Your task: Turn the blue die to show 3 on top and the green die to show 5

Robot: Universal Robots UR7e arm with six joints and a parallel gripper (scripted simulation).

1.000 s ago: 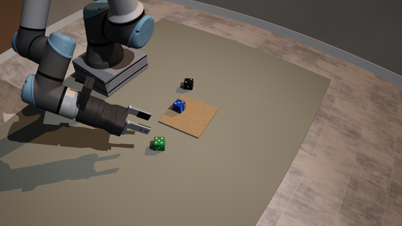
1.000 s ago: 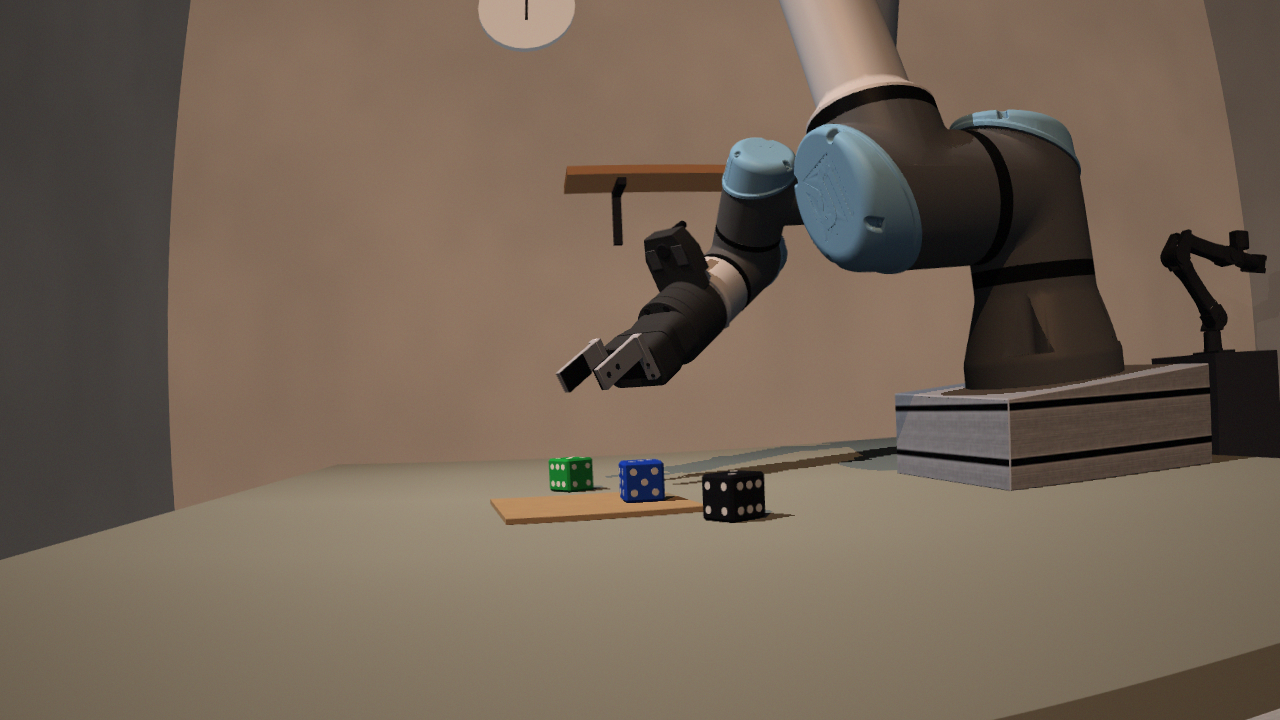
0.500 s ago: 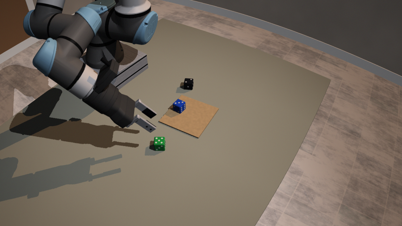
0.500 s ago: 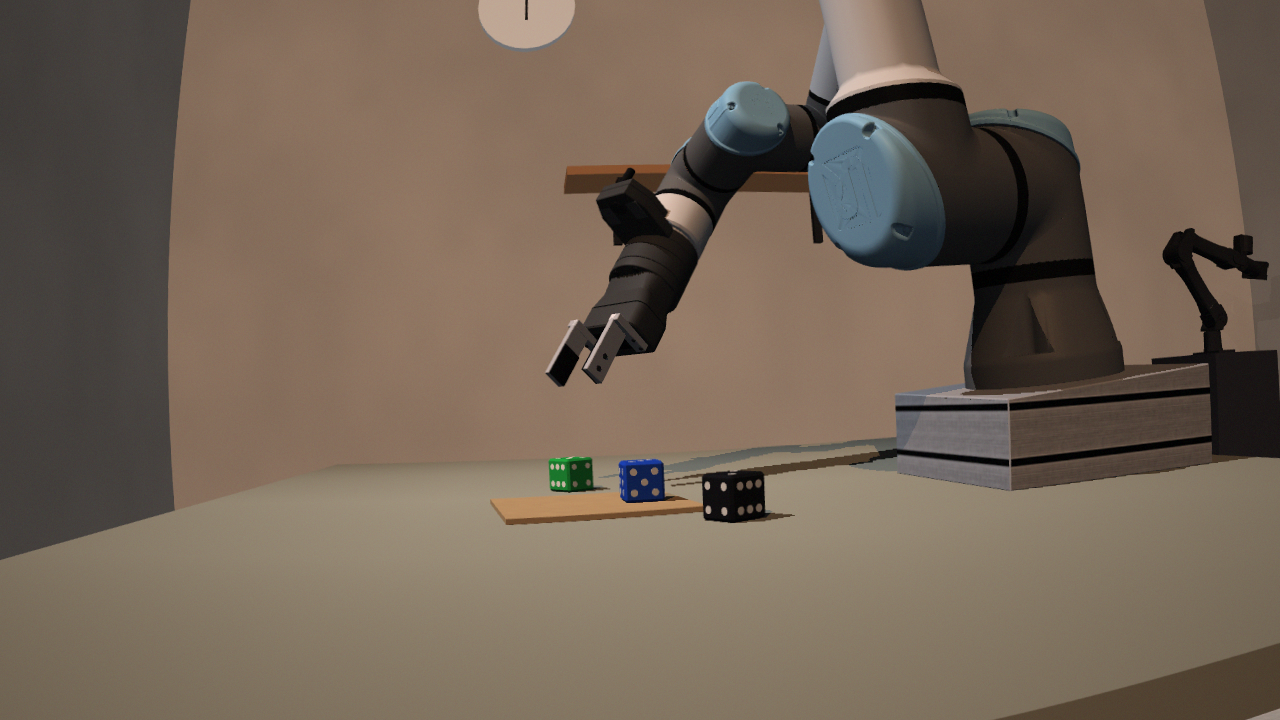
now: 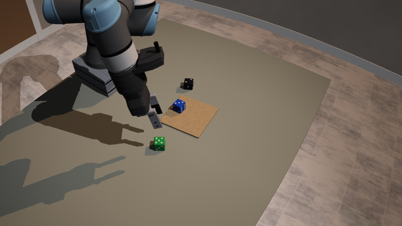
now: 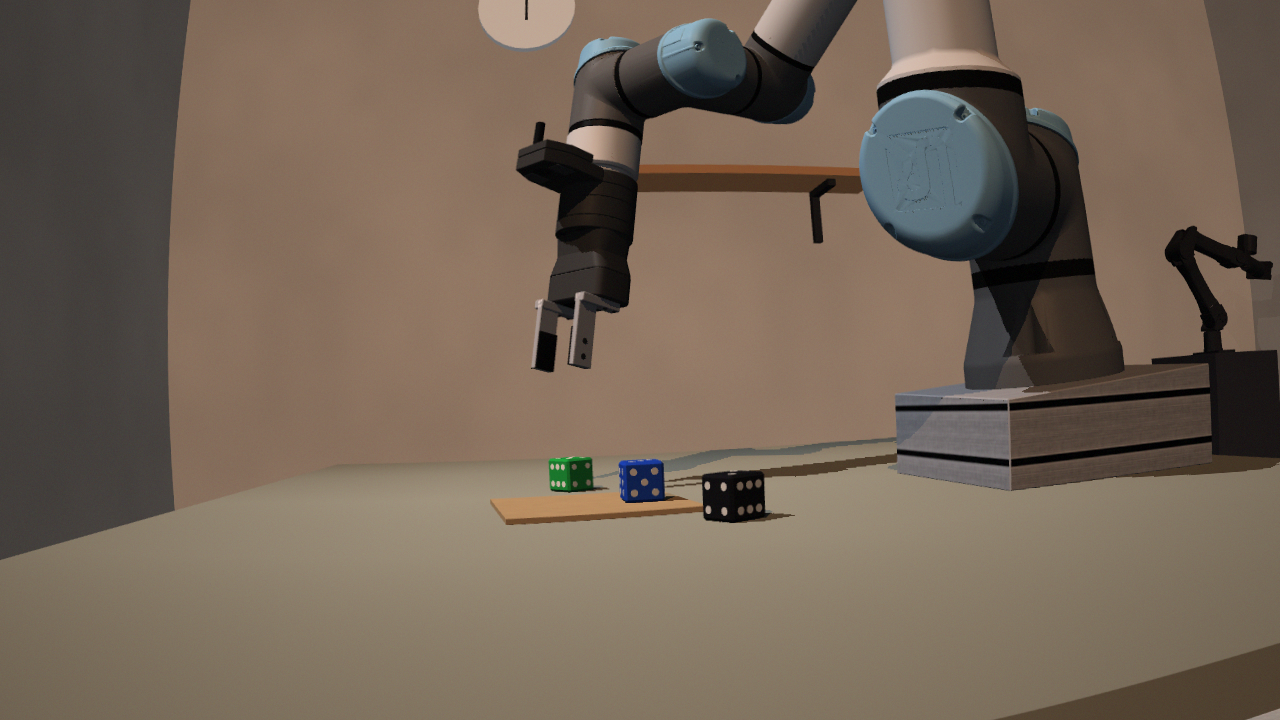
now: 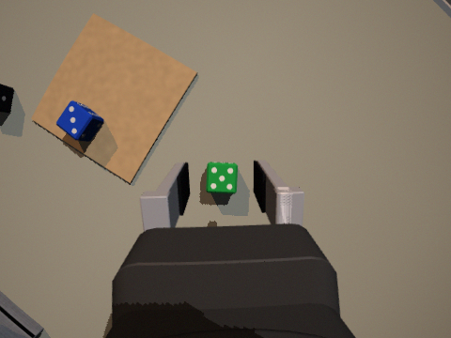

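The green die is 110 mm below my hand. The rest, counted from my hand: brown mat 150 mm to the left, 130 mm below, 10 mm behind; then black die 260 mm to the left, 110 mm below, 90 mm behind; then blue die 150 mm to the left, 110 mm below, 50 mm behind.
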